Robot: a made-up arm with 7 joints.
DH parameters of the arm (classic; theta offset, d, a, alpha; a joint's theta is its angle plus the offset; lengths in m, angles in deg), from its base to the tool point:
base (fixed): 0 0 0 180
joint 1: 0 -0.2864 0 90
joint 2: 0 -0.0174 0 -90
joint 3: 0 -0.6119 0 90
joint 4: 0 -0.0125 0 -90
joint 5: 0 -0.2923 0 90
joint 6: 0 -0.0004 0 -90
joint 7: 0 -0.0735 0 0
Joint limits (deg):
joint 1: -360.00..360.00
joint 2: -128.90..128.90
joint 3: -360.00..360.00
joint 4: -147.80..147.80
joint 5: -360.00..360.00
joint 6: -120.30..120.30
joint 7: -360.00..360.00
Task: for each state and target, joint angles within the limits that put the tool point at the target. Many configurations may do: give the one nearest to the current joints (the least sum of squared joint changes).
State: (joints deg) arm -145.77 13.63 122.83 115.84 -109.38 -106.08 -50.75
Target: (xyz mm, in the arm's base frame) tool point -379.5 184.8 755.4
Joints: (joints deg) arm -181.09 59.07 123.42 96.71 -104.60 -112.04 -50.75
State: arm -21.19 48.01 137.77 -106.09 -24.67 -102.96 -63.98
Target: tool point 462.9 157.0 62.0
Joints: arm -4.93 90.43 157.11 -104.31 -19.87 -98.73 -63.98
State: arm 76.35 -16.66 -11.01 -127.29 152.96 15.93 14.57
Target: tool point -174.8 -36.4 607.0
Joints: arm 52.03 8.84 -40.35 -144.40 149.87 22.84 14.57
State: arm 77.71 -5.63 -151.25 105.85 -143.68 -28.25 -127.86
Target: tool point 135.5 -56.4 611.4
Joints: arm 91.88 28.13 -136.45 142.62 -144.14 -36.98 -127.86
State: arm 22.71 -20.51 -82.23 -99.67 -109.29 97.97 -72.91
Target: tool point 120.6 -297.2 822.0
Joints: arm 0.49 14.00 -99.40 -97.79 -110.36 100.17 -72.91
